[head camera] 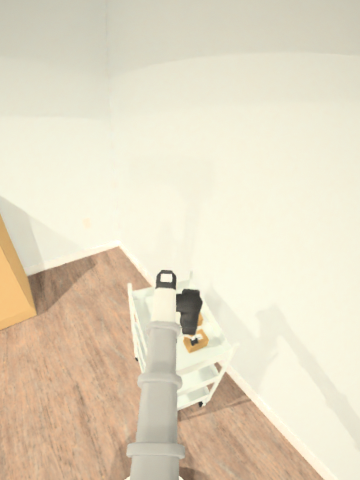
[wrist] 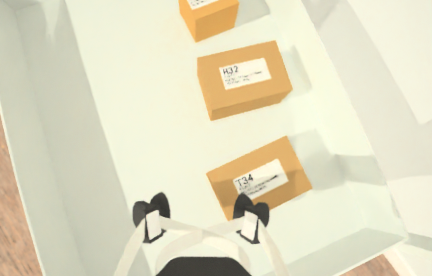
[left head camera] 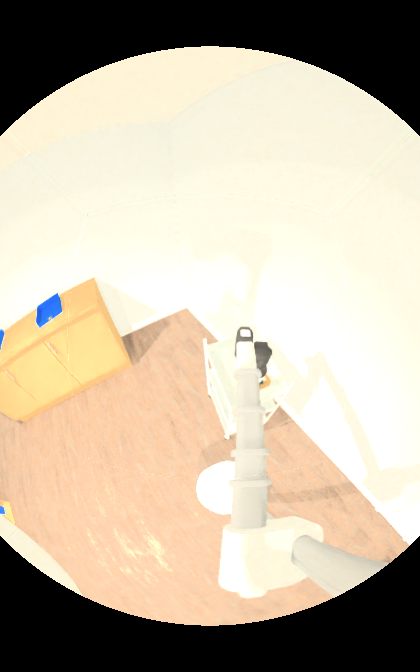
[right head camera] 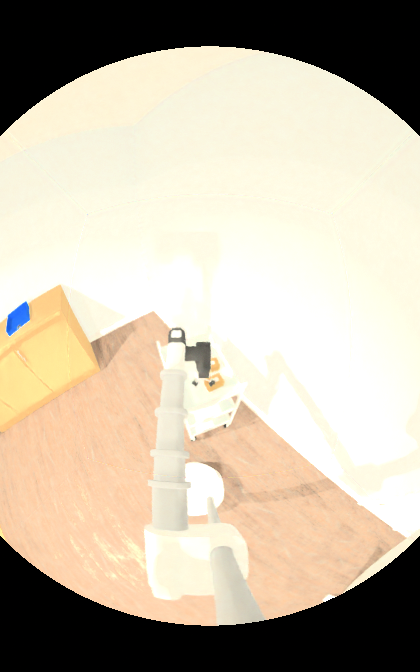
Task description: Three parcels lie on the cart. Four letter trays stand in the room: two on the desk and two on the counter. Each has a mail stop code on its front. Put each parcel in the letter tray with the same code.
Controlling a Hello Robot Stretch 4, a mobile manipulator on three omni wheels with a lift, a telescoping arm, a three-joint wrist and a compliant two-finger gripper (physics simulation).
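Places are measured from the robot's base along level axes (x right, y ahead, z up), in centimetres.
Where they show: gripper, between the fingertips: (head camera: 183, 342) (wrist: 201, 208).
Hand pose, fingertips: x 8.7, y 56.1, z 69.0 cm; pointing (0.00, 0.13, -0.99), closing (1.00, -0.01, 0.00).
Things, the pixels of their top centre, and the offset from my fingertips. "spot": a spot on its surface instead.
- nearest parcel, centre of its top: (wrist: 260, 180) (head camera: 196, 337) dx +5.8, dy +2.7, dz -0.4 cm
- middle parcel, centre of its top: (wrist: 245, 73) dx +4.4, dy +14.0, dz -0.4 cm
- third parcel, a spot on its surface: (wrist: 216, 21) spot: dx +1.4, dy +21.4, dz -2.4 cm
The white cart (head camera: 192, 361) (right head camera: 206, 403) (wrist: 150, 125) holds three orange parcels. The nearest parcel (wrist: 267, 200) (right head camera: 215, 388) is labelled T34 and lies at an angle. The middle parcel (wrist: 242, 97) (right head camera: 215, 364) seems to read H32, perhaps R32. A third parcel (wrist: 216, 21) is cut off at the top of the wrist view, its code unreadable. My gripper (wrist: 201, 208) (right head camera: 203, 383) is open and empty above the cart. Its right finger overlaps the T34 parcel's near edge in the wrist view. Blue letter trays (left head camera: 49, 311) (right head camera: 18, 319) stand on the counter, codes unreadable.
The wooden counter (left head camera: 90, 345) (right head camera: 55, 360) stands left of the cart. Part of another blue tray (left head camera: 2, 510) shows at the lower left. A wall (head camera: 280, 225) runs close along the cart's right side. A white round object (left head camera: 215, 487) (right head camera: 205, 487) is below my arm.
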